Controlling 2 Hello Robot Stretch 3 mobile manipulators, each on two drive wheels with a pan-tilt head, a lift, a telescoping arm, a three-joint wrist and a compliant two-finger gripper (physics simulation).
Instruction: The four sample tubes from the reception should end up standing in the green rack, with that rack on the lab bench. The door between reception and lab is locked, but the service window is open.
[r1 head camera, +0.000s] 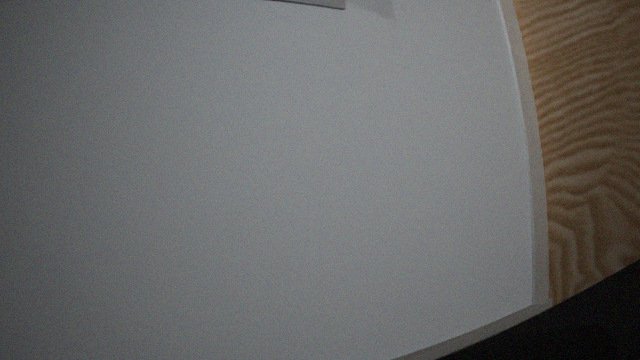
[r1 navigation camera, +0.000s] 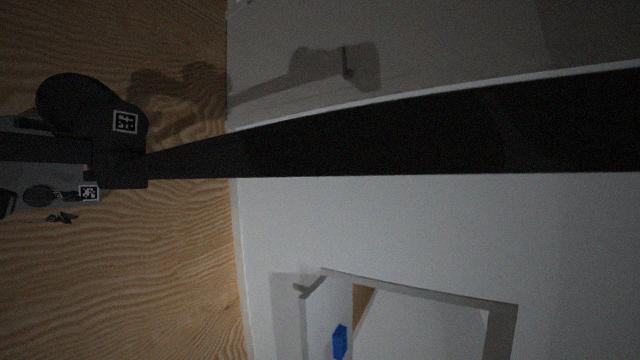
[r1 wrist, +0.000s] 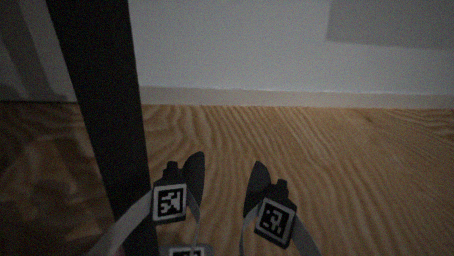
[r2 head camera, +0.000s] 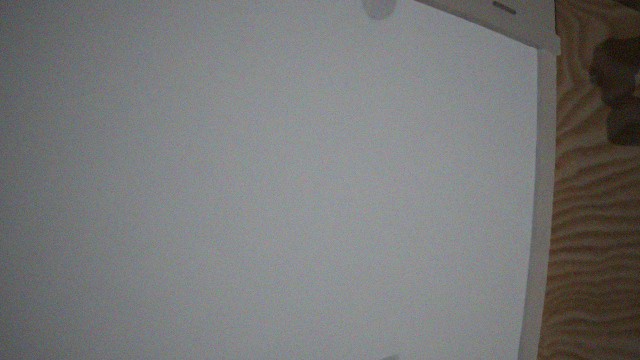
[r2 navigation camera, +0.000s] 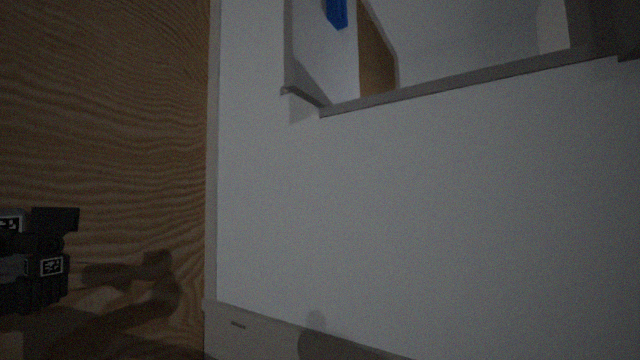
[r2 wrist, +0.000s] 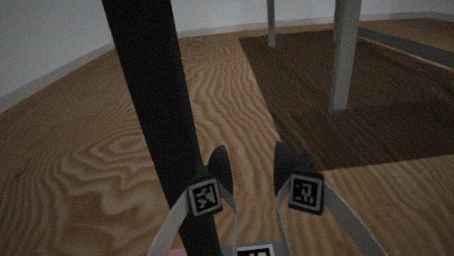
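The r1 gripper (r1 wrist: 226, 175) is open and empty, low above the wood floor in the r1 wrist view, facing the foot of a white wall. The r2 gripper (r2 wrist: 253, 165) is open and empty, above the wood floor in the r2 wrist view. The service window shows partly in both navigation views; its grey frame (r1 navigation camera: 420, 294) (r2 navigation camera: 450, 82) surrounds the opening. A blue block-like object (r1 navigation camera: 340, 341) (r2 navigation camera: 337, 12) is on the white sill (r1 navigation camera: 317, 312) (r2 navigation camera: 320, 47). The green rack and the sample tubes do not show in these views.
A beige door (r1 navigation camera: 425, 35) with a small handle (r1 navigation camera: 346, 62) is beside the wall in the r1 navigation view. Part of a beige panel (r2 navigation camera: 260, 335) shows low in the r2 navigation view. Grey table legs (r2 wrist: 345, 60) stand over a dark floor patch, right of the r2 gripper.
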